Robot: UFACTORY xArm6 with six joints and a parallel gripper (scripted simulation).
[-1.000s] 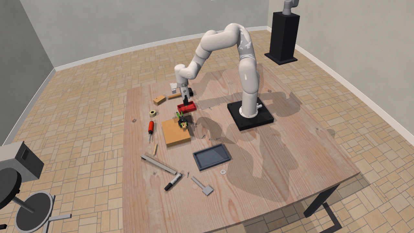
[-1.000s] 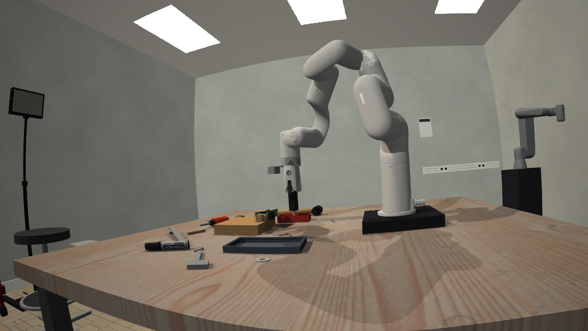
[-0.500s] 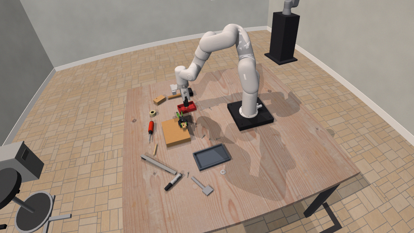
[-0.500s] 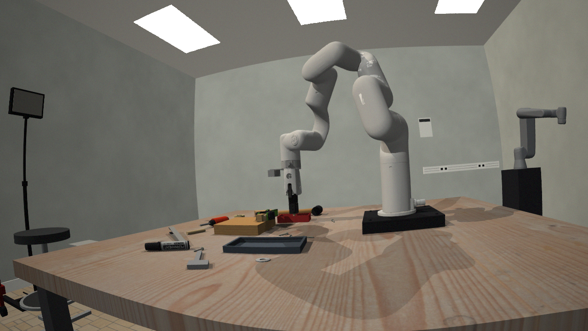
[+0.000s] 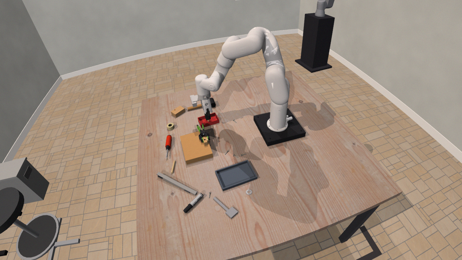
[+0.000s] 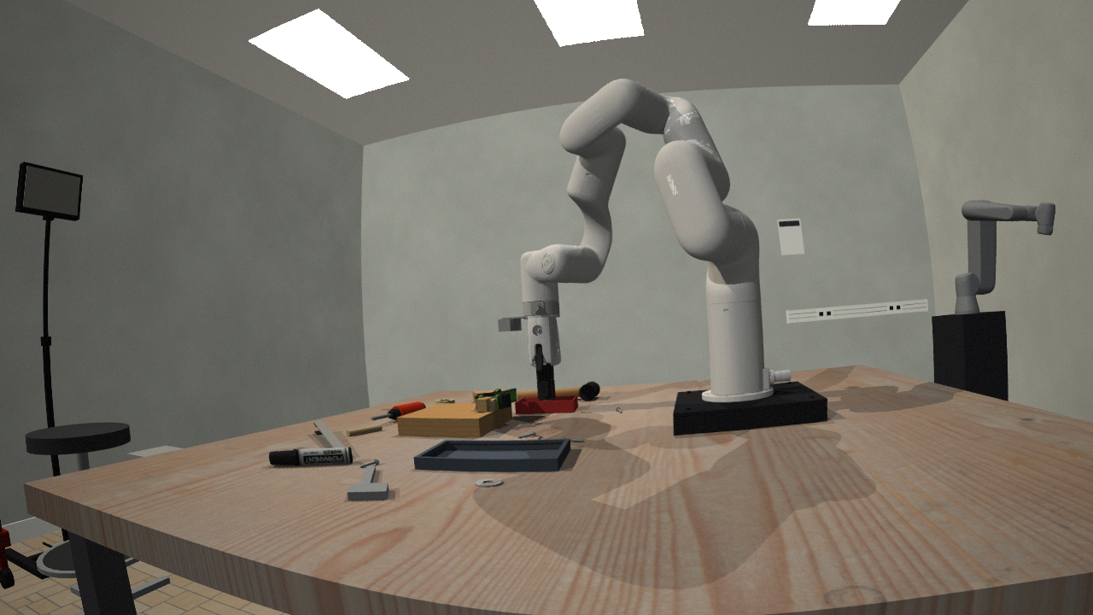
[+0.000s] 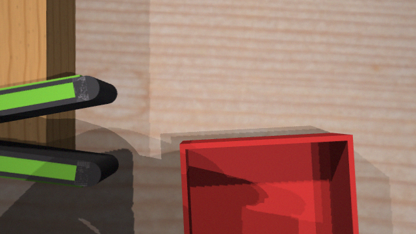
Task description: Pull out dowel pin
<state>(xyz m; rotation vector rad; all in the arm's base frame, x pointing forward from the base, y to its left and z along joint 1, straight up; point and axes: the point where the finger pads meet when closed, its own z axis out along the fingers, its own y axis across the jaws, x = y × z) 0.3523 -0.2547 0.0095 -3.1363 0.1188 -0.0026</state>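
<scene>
Right now my hand is 2 cm above the dowel pin. From my hand the other things lie so: small wooden block 20 cm to the left, 8 cm ahead; then red tray 4 cm below; then orange bench board 19 cm to the left, 14 cm ahead, 2 cm below.
</scene>
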